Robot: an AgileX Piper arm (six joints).
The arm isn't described. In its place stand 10 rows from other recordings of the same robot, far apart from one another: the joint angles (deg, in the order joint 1, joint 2, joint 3, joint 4, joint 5, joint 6), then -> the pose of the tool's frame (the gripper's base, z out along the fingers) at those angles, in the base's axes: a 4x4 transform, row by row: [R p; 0 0 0 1], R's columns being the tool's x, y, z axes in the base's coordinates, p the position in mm.
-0.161, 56.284, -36.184, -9.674, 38.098, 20.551 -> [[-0.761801 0.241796 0.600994 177.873], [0.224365 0.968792 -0.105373 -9.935], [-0.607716 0.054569 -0.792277 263.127], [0 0 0 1]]
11.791, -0.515, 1.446, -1.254, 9.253, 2.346 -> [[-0.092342 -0.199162 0.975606 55.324], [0.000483 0.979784 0.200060 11.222], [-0.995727 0.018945 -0.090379 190.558], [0 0 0 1]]
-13.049, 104.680, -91.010, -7.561, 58.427, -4.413 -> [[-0.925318 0.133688 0.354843 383.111], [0.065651 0.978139 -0.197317 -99.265], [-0.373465 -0.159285 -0.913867 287.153], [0 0 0 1]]
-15.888, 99.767, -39.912, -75.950, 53.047, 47.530 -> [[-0.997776 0.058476 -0.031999 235.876], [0.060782 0.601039 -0.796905 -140.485], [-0.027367 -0.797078 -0.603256 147.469], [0 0 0 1]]
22.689, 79.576, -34.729, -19.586, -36.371, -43.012 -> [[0.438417 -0.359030 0.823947 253.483], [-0.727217 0.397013 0.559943 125.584], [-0.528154 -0.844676 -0.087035 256.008], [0 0 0 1]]
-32.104, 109.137, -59.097, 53.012, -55.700, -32.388 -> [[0.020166 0.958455 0.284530 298.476], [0.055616 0.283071 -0.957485 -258.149], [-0.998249 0.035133 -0.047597 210.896], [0 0 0 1]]
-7.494, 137.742, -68.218, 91.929, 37.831, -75.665 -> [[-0.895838 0.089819 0.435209 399.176], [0.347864 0.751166 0.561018 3.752], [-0.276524 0.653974 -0.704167 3.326], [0 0 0 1]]
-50.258, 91.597, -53.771, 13.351, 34.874, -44.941 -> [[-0.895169 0.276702 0.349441 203.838], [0.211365 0.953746 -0.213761 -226.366], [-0.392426 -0.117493 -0.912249 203.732], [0 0 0 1]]
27.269, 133.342, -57.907, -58.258, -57.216, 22.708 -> [[-0.162682 -0.965355 0.204022 308.854], [-0.333271 0.248386 0.909524 232.396], [-0.928690 0.079969 -0.362133 40.007], [0 0 0 1]]
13.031, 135.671, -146.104, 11.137, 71.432, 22.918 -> [[-0.863807 0.070658 0.498844 498.285], [0.250410 0.919374 0.303392 132.425], [-0.437187 0.386988 -0.811855 306.737], [0 0 0 1]]
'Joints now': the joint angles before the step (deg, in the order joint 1, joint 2, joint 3, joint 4, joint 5, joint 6). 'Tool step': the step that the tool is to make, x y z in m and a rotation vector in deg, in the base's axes. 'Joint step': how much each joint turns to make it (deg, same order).
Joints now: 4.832 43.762 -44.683 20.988 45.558 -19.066
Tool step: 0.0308 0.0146 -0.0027 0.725 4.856 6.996
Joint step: 1.469 8.920 -3.729 6.401 1.847 -7.095
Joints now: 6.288 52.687 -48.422 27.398 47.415 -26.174
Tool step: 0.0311 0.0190 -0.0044 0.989 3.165 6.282
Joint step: 2.912 8.664 -4.008 4.771 0.258 -5.123
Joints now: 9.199 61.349 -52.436 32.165 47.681 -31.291
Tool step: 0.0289 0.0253 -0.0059 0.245 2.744 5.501
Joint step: 4.360 8.388 -4.789 2.070 -0.136 -2.086
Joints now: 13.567 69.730 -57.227 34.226 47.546 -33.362
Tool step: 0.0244 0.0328 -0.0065 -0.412 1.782 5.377
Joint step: 5.377 7.919 -5.472 0.438 -0.504 -0.496
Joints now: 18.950 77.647 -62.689 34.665 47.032 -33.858
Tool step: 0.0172 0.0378 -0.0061 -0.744 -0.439 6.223
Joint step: 5.637 6.960 -5.516 0.231 -1.056 -1.712
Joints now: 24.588 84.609 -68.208 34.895 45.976 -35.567
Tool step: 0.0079 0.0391 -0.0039 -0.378 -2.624 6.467
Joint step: 5.601 5.464 -4.903 0.312 -1.915 -2.825
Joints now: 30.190 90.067 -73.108 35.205 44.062 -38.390
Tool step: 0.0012 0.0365 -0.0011 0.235 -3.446 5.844
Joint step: 5.040 4.286 -4.460 0.365 -2.067 -2.953
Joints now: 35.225 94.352 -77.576 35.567 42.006 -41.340
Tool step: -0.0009 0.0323 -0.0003 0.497 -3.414 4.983
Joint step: 4.135 3.817 -4.345 0.318 -1.730 -2.823
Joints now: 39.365 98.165 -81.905 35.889 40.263 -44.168
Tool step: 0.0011 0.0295 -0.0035 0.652 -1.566 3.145
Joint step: 3.187 4.271 -4.669 0.201 -1.065 -0.933
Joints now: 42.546 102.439 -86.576 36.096 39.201 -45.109
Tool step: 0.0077 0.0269 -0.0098 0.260 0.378 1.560
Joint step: 1.918 5.474 -5.623 0.066 0.040 0.570
